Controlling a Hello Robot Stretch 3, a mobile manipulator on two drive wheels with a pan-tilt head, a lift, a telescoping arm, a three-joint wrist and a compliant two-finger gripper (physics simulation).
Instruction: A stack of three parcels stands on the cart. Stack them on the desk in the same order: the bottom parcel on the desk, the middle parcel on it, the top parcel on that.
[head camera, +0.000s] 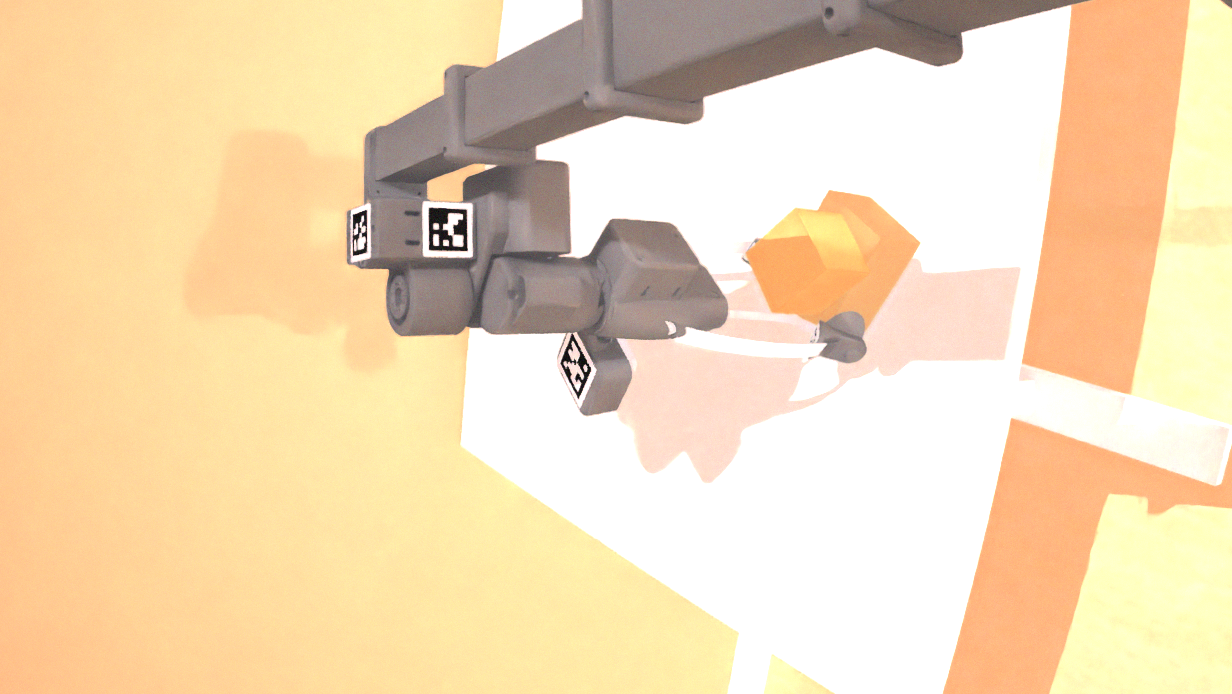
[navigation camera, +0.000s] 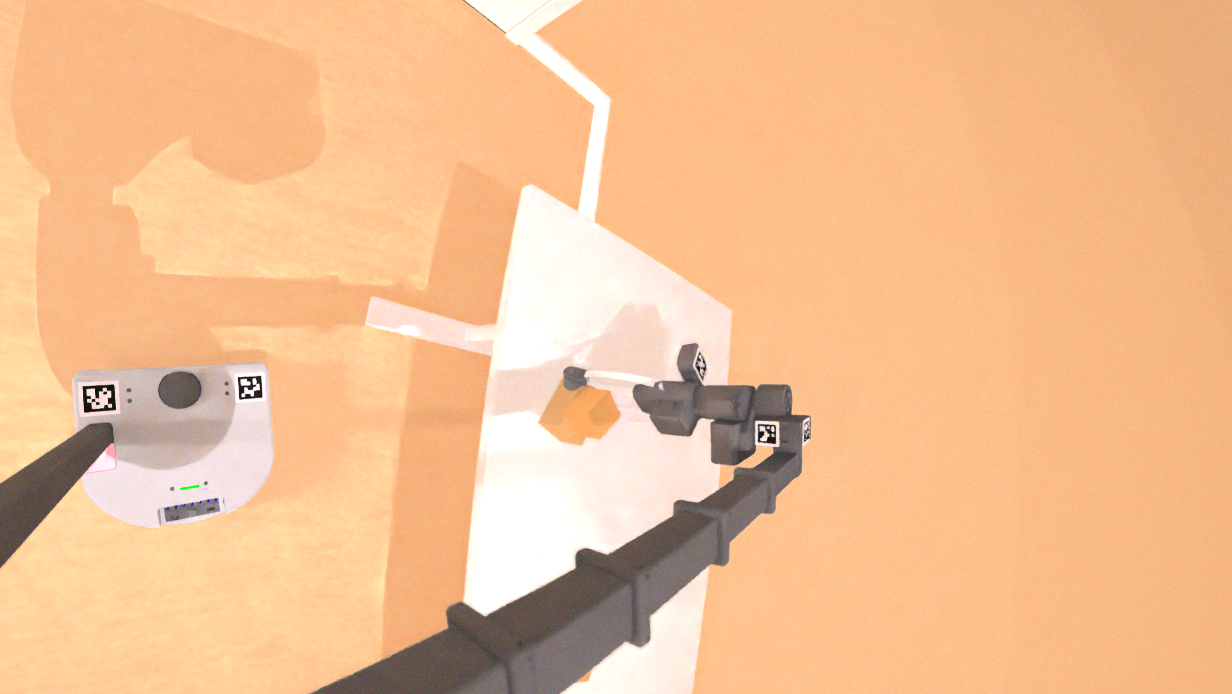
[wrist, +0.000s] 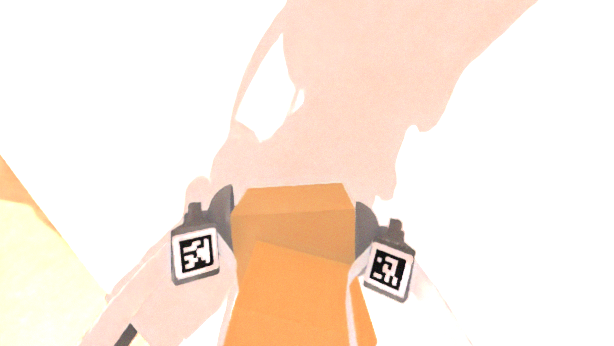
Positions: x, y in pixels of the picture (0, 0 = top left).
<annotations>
My gripper shows in the head camera view (835, 297), in the navigation camera view and in the wrist view. A light orange parcel shows in the head camera view, in the navigation camera view and in the wrist view (282, 290). A dark orange parcel shows in the head camera view (887, 247), in the navigation camera view (554, 420) and in the wrist view (319, 219). The same spot on my gripper: (wrist: 192, 253) is (navigation camera: 588, 380). One and the same spot on the light orange parcel: (head camera: 807, 261) is (navigation camera: 594, 415).
</annotations>
